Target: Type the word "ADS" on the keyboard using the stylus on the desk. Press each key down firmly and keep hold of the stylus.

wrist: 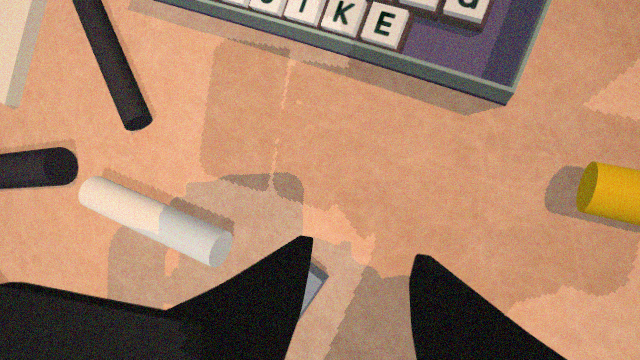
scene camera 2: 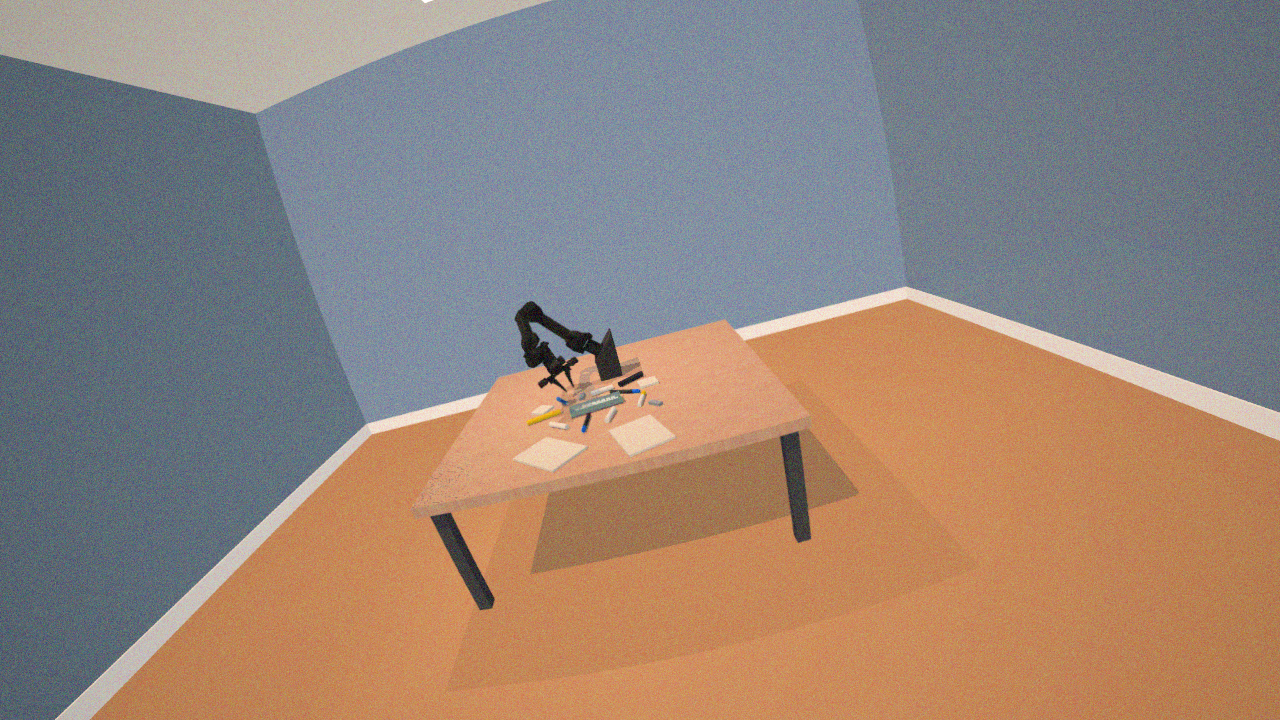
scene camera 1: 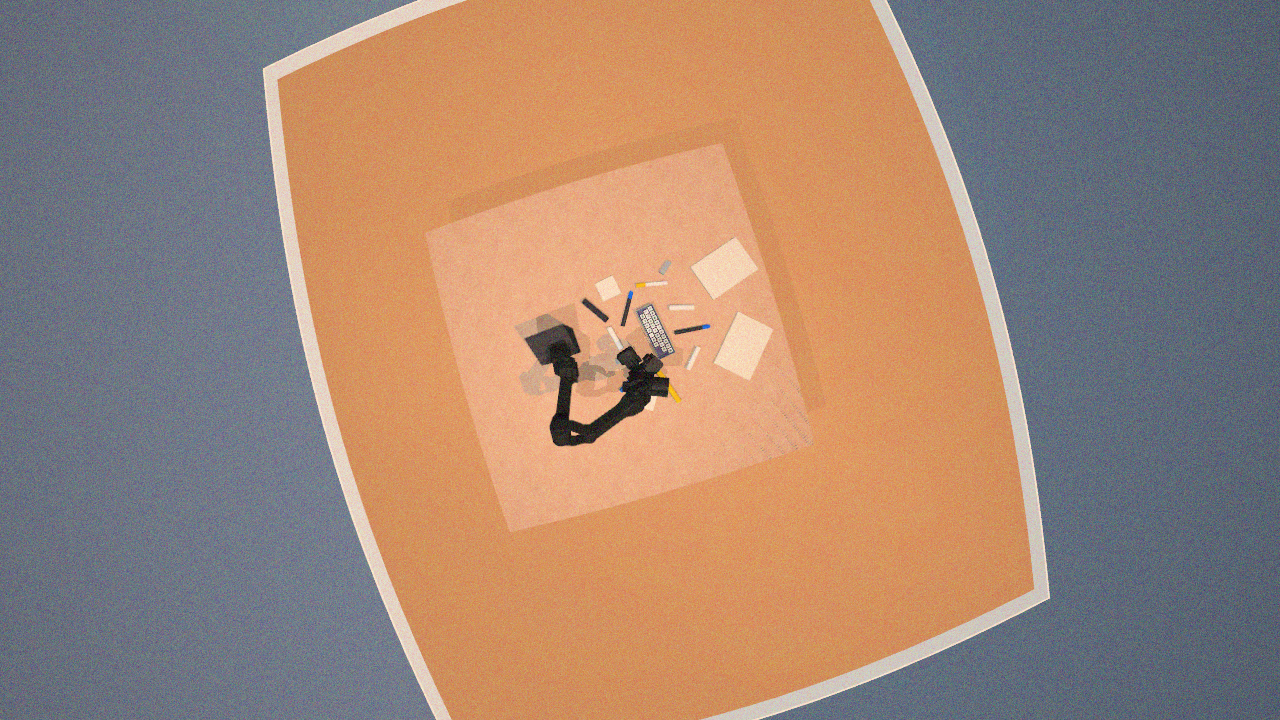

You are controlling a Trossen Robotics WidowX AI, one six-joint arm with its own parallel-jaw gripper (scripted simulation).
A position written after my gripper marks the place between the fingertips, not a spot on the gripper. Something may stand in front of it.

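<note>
My gripper (scene camera 1: 640,362), visible. Wrist view, same gripper (wrist: 361,259).
</note>
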